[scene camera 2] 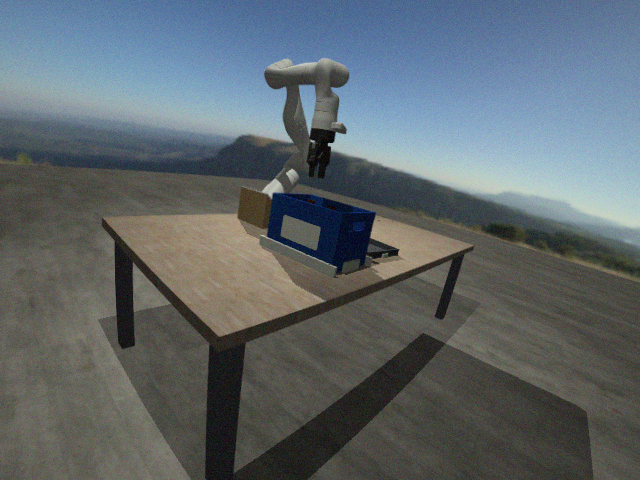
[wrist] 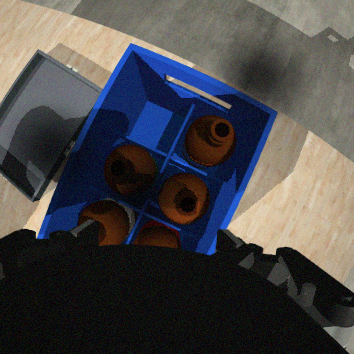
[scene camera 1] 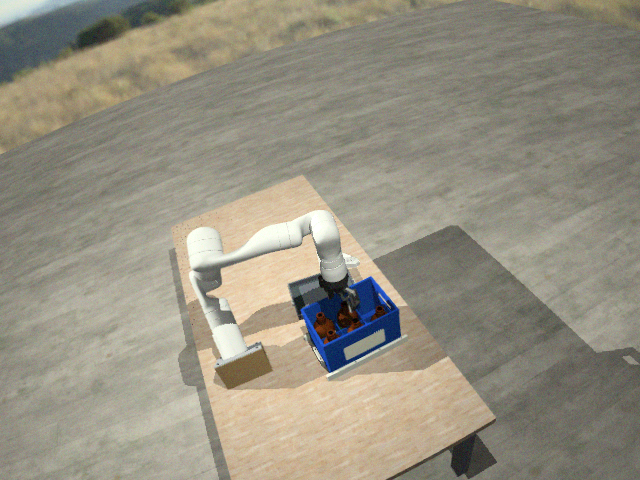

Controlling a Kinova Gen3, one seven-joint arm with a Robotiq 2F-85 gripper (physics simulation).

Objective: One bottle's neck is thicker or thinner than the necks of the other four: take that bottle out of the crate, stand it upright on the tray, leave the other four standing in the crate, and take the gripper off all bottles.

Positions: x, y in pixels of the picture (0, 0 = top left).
Labels:
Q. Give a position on a dark grey tray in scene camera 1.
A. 304, 292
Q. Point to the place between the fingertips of my gripper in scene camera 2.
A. At 316, 178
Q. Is my gripper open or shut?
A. Open.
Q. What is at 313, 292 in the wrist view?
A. My gripper.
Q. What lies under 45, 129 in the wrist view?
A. A dark grey tray.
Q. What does my gripper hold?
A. Nothing.

